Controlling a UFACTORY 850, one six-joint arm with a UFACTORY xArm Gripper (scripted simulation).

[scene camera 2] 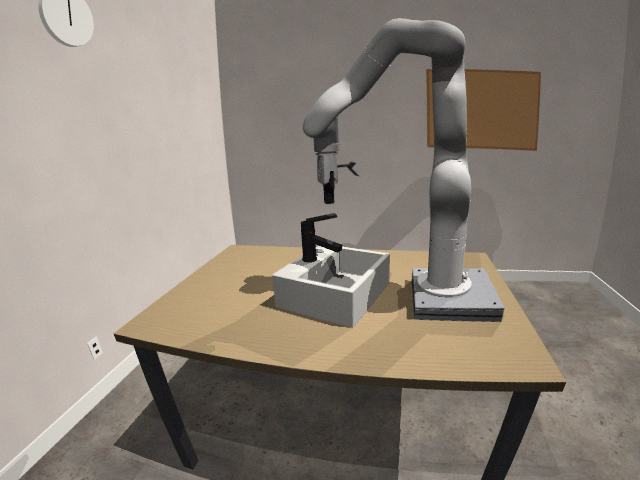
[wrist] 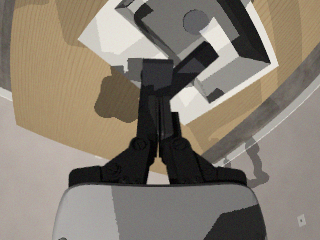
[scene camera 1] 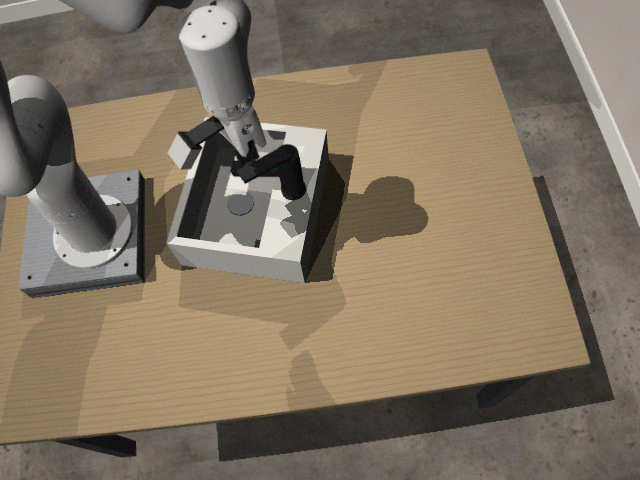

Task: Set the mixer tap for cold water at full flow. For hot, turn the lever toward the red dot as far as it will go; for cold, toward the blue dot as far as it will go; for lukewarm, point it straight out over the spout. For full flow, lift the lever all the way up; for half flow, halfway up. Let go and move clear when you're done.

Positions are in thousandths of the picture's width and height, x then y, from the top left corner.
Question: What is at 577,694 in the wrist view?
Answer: My gripper.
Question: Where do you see a white sink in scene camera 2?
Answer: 532,599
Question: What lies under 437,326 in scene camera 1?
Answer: A lever.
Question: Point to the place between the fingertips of my gripper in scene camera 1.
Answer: At 385,330
